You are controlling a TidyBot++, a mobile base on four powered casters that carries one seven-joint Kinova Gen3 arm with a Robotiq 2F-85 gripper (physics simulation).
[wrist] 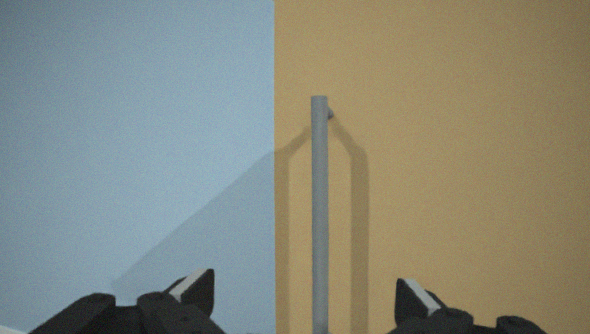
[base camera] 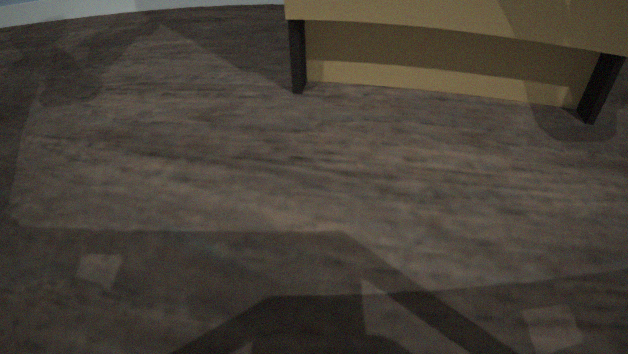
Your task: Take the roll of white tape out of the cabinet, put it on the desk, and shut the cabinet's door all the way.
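Frame: origin at the arm's base, x back, y right, z up, level; millimetres.
Where they show: gripper, fingertip midpoint: [wrist: 303, 294].
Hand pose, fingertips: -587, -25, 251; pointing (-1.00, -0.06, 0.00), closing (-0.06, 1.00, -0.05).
Note:
After its pixels a point has its place, as x, y, z.
The tan cabinet [base camera: 400, 45] @[-712, 144, -309] [wrist: 460, 150] @[-653, 73, 322] stands at the top right of the base camera view and fills the right half of the wrist view. A grey vertical bar handle [wrist: 320, 210] @[-631, -19, 286] is fixed near the left edge of its front. My gripper [wrist: 303, 294] @[-587, -25, 251] is open and empty, with one fingertip on each side of the handle's line in the wrist view. Whether the fingertips are level with the handle in depth cannot be told. The handle's lower end is out of view. The white tape and the desk do not show in either view.
The cabinet stands on dark legs [base camera: 297, 57] @[-691, -39, -322] [base camera: 600, 90] @[-606, 508, -324] on the brown wood floor [base camera: 300, 165] @[-495, -31, -397]. A blue wall [wrist: 135, 100] @[-1366, -618, 542] lies left of the cabinet. A pale baseboard [base camera: 200, 4] @[-1317, -394, -389] runs along the top left of the base camera view. Shadows fall on the floor and on the cabinet front.

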